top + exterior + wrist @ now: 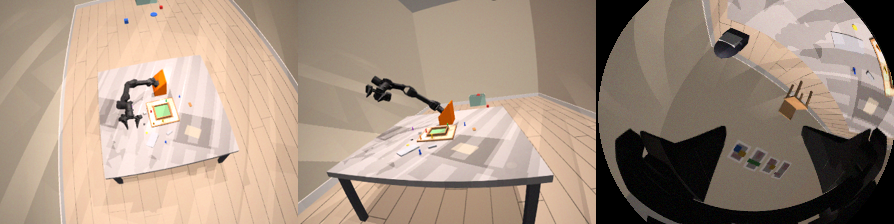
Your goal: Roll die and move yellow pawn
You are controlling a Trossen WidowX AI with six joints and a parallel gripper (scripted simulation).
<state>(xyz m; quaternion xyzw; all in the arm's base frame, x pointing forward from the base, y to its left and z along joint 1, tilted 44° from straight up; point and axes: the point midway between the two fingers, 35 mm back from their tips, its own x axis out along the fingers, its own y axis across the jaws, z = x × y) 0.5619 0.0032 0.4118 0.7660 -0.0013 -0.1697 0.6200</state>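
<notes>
My gripper tip is 35 cm past the grey die, 11 cm to the right of it and 38 cm above it. From my gripper tip the other things lie so: grey flat plate: 5 cm behind, 14 cm to the left, 39 cm below; yellow pawn: 22 cm behind, 27 cm to the left, 37 cm below; red pawn: 35 cm behind, 18 cm to the left, 37 cm below.
</notes>
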